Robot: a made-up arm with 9 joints.
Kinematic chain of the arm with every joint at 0, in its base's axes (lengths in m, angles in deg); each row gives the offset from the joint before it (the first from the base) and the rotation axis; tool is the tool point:
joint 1: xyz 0 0 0.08 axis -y
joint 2: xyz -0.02 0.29 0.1 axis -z
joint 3: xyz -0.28 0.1 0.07 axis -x
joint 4: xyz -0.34 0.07 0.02 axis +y
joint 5: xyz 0 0 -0.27 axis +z
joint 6: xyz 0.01 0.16 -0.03 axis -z
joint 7: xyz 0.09 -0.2 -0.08 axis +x
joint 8: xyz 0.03 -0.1 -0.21 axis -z
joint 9: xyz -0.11 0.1 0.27 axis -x
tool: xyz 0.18 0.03 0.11
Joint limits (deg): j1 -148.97..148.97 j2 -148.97..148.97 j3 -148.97..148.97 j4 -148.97..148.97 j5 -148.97..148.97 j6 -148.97..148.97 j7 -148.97..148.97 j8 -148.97..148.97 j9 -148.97..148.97
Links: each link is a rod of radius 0.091 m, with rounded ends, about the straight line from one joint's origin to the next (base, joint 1, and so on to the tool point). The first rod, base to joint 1, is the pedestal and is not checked.
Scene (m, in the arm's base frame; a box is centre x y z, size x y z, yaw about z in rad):
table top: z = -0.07
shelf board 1: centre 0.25 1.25 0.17 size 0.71 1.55 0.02 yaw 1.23
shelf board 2: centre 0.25 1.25 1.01 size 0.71 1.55 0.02 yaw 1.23
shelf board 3: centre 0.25 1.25 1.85 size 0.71 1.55 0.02 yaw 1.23
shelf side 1: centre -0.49 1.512 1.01 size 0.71 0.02 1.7 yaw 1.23
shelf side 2: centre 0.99 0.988 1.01 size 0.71 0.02 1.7 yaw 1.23
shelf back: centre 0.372 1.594 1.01 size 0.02 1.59 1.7 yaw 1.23
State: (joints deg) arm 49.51 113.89 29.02 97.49 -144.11 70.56 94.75 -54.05 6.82
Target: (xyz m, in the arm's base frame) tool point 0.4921 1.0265 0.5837
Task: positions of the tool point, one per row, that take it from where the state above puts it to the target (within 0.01 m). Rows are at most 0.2 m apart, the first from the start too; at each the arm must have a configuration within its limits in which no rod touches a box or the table.
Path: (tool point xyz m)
1: 0.4921 1.0264 0.5837

